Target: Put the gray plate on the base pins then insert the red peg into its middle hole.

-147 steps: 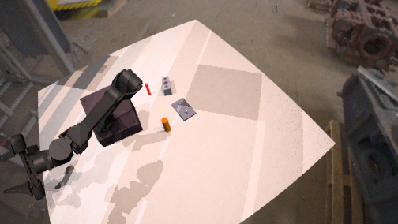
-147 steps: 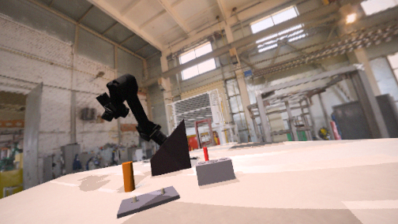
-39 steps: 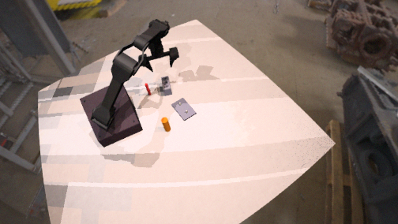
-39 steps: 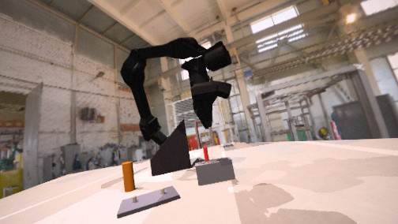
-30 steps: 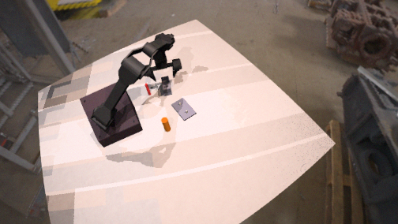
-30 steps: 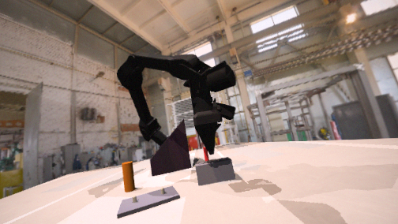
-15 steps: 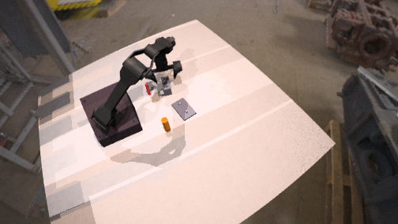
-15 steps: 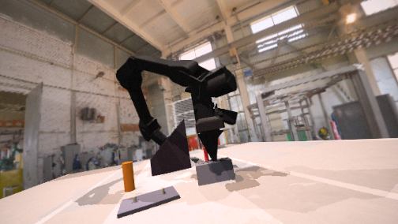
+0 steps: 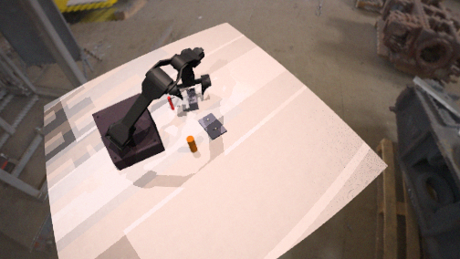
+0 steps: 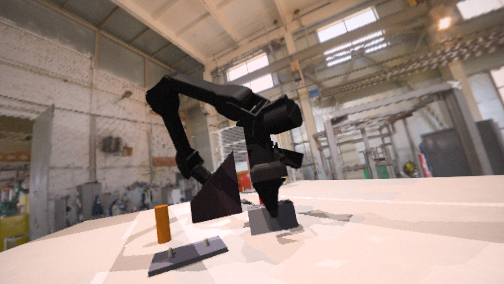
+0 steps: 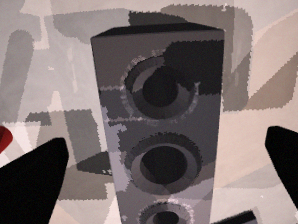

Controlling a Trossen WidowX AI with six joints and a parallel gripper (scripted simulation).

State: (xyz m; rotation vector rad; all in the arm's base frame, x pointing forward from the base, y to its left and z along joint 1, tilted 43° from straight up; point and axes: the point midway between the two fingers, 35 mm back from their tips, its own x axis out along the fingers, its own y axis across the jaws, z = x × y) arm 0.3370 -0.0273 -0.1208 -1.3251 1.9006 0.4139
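Right now my gripper tip is right at the gray plate. Also, from my gripper tip: red peg: 100 mm behind, 30 mm to the left; orange cylinder: 220 mm to the right, 130 mm behind; base: 170 mm to the right, 30 mm below, 10 mm behind.
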